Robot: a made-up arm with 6 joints.
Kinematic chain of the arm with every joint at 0, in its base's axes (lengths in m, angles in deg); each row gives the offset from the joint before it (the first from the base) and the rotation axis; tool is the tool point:
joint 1: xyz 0 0 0.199 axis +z
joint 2: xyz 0 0 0 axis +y
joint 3: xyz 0 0 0.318 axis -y
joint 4: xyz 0 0 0 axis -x
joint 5: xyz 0.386 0 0 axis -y
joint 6: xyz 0 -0.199 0 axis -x
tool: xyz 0 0 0
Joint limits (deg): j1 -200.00..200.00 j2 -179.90..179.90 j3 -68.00..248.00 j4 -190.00..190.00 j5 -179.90..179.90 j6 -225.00..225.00
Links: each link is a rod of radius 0.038 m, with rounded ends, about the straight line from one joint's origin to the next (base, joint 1, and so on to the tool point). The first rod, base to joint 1, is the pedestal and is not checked.
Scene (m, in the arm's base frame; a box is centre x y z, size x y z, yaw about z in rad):
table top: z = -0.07
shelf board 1: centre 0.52 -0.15 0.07 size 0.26 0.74 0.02 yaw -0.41
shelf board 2: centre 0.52 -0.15 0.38 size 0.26 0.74 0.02 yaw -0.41
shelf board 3: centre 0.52 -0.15 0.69 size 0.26 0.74 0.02 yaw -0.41
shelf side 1: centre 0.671 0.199 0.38 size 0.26 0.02 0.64 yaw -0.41
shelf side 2: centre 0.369 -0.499 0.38 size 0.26 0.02 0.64 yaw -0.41
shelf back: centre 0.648 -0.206 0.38 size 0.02 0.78 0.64 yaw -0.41
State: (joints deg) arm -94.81 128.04 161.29 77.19 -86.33 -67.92
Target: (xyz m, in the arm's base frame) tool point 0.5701 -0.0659 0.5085
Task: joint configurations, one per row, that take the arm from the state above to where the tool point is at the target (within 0.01 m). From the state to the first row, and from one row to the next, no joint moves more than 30 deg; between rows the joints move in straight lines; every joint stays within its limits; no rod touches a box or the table.
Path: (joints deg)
1: -86.17 98.27 160.23 71.80 -93.28 -60.16
2: -77.53 68.51 159.17 66.40 -100.23 -52.40
3: -68.89 38.74 158.11 61.01 -107.18 -44.64
4: -60.25 8.97 157.05 55.62 -114.13 -36.88
5: -51.61 -20.80 155.99 50.23 -121.08 -29.12
6: -42.98 -50.56 154.93 44.83 -128.03 -21.36
7: -29.14 -45.40 127.28 35.01 -121.08 -29.12
8: -15.29 -40.24 99.63 25.19 -114.13 -36.88
9: -1.45 -35.08 71.98 15.37 -107.18 -44.64
10: 12.39 -29.91 44.33 5.55 -100.23 -52.40
11: 26.23 -24.75 16.68 -4.27 -93.28 -60.16
12: 40.07 -19.59 -10.97 -14.09 -86.33 -67.92
13: 26.66 4.58 8.19 -1.24 -86.33 -67.92
14: 13.26 28.74 27.36 11.61 -86.33 -67.92

